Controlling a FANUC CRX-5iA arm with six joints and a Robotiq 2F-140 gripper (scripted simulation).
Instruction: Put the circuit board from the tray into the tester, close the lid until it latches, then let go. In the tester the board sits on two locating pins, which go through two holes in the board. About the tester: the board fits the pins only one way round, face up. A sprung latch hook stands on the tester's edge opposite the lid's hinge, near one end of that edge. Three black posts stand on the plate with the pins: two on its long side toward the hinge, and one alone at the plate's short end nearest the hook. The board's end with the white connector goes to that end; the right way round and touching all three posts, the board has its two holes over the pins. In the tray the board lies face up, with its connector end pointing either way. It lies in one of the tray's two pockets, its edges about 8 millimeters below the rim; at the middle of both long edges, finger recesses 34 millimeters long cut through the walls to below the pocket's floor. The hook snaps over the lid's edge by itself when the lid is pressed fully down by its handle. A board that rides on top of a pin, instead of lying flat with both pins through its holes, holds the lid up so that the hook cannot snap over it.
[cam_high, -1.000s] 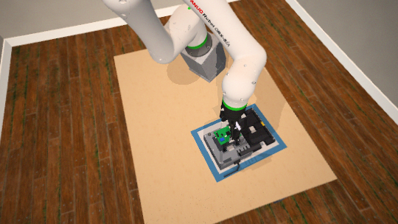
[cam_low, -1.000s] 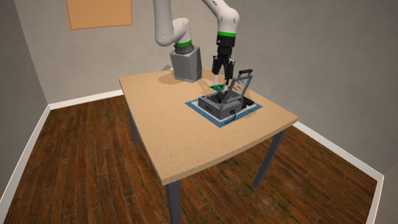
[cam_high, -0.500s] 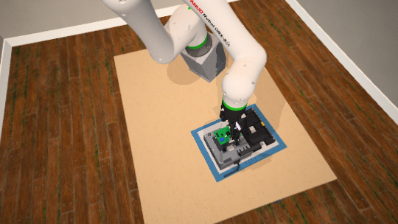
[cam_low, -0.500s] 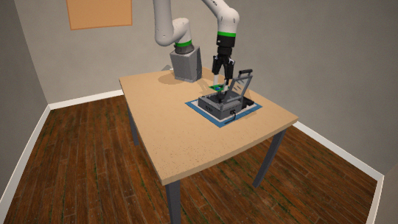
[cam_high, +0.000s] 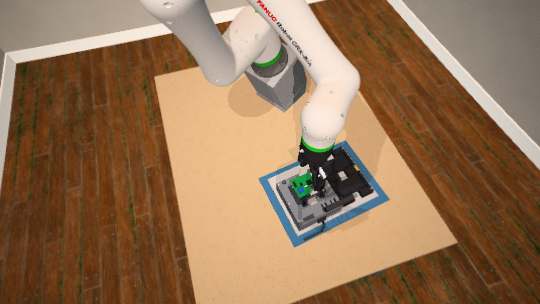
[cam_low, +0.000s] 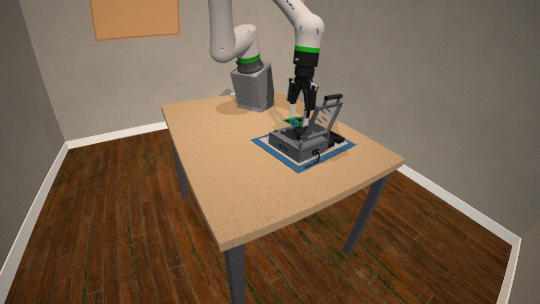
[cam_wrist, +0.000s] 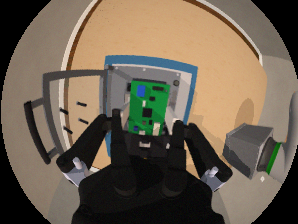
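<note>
Right now my hand is 40 mm to the right of the tester, 30 mm above it and 20 mm short of it. From my hand the other things lie so: circuit board 20 mm below; then tester lid 120 mm ahead, 40 mm above, 30 mm to the left.
</note>
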